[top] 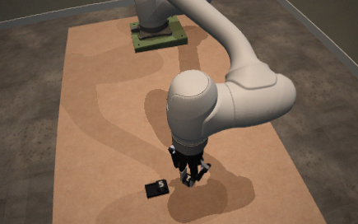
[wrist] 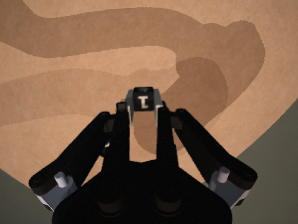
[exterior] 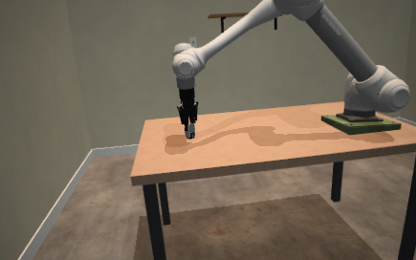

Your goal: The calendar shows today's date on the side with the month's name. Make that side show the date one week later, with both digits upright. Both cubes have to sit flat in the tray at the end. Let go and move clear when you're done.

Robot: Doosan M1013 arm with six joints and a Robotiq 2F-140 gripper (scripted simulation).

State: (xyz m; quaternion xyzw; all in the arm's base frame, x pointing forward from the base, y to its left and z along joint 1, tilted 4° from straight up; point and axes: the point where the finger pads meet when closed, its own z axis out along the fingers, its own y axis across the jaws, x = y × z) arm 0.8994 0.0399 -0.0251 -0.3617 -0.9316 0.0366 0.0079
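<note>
My hand is 30 mm above the black cube.
</note>
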